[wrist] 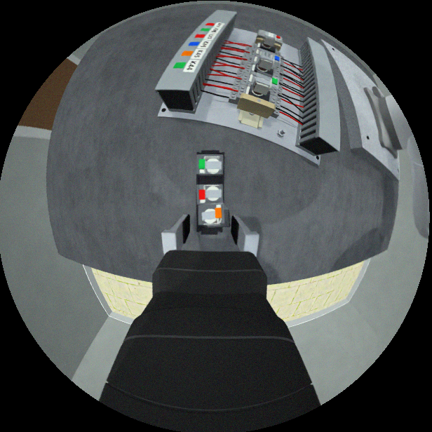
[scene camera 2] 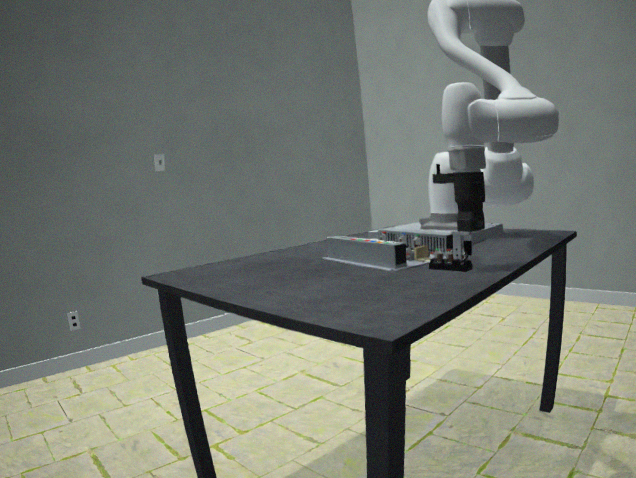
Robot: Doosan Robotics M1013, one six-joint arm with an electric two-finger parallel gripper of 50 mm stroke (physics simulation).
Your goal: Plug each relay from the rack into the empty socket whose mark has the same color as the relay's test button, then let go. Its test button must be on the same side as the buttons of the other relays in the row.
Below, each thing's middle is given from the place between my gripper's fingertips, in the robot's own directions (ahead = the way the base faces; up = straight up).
Right now the orange-button relay (wrist: 210, 215) is 1 cm to the right of my hand and 1 cm behind it.
